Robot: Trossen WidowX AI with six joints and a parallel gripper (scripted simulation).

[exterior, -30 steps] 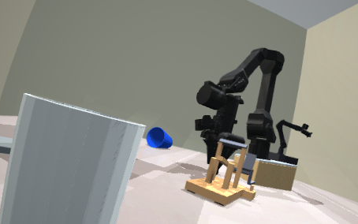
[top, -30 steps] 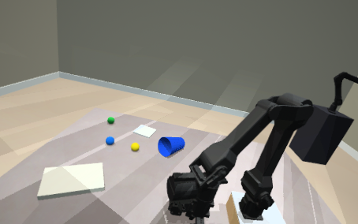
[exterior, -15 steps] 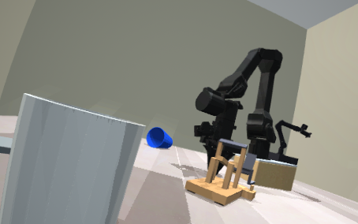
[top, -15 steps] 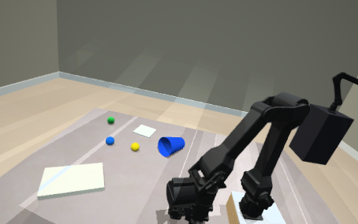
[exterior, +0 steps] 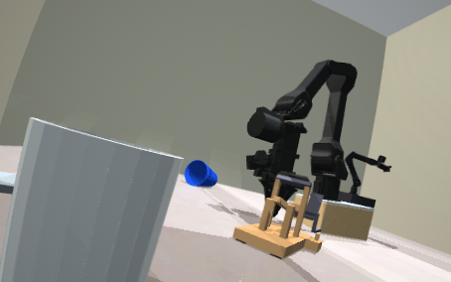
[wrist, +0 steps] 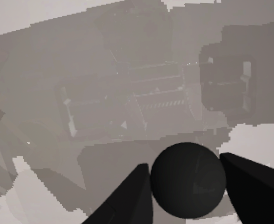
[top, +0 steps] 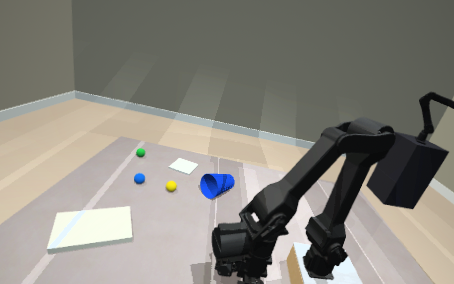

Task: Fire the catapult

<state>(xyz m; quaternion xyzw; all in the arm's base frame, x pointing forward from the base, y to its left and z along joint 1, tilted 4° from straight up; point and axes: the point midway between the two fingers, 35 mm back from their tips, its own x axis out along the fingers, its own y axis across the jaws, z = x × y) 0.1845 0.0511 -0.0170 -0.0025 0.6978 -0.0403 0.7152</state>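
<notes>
Right now the wooden catapult is 3 cm ahead of my gripper tip, 15 cm to the left of it and 3 cm above it. The rest, counted from my gripper tip: black ball 1 cm above; pale slab 43 cm ahead, 12 cm to the right, 1 cm below; yellow ball 27 cm ahead, 37 cm to the right.
</notes>
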